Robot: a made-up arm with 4 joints.
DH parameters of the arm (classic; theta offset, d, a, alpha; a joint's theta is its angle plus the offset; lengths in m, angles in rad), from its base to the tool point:
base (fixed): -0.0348 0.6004 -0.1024 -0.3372
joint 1: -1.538 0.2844 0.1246 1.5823
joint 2: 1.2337 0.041 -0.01 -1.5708
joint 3: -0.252 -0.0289 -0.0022 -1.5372
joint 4: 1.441 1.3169 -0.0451 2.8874
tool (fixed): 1.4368 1.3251 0 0
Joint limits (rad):
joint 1: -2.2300..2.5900
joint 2: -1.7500..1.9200
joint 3: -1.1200..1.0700
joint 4: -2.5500..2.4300
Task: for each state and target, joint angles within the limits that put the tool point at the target. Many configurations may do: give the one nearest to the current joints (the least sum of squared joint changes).
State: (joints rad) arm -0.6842 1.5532 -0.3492 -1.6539
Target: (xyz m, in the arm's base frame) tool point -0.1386 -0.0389 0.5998
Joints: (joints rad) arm -0.7942 1.5811 -0.3417 -1.4146
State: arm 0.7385 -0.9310 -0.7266 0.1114
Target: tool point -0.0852 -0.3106 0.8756
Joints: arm 1.1884 -1.7435 -1.1200 0.4560
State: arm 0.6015 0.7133 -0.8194 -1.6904
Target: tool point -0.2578 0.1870 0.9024
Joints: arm 1.1847 0.1304 -0.9683 -1.4318
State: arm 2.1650 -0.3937 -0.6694 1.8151
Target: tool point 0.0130 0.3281 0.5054
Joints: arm 2.5884 -0.4248 -0.6980 2.1682
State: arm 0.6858 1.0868 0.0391 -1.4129
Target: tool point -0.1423 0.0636 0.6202
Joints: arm 0.6227 1.0265 0.0716 -1.4947
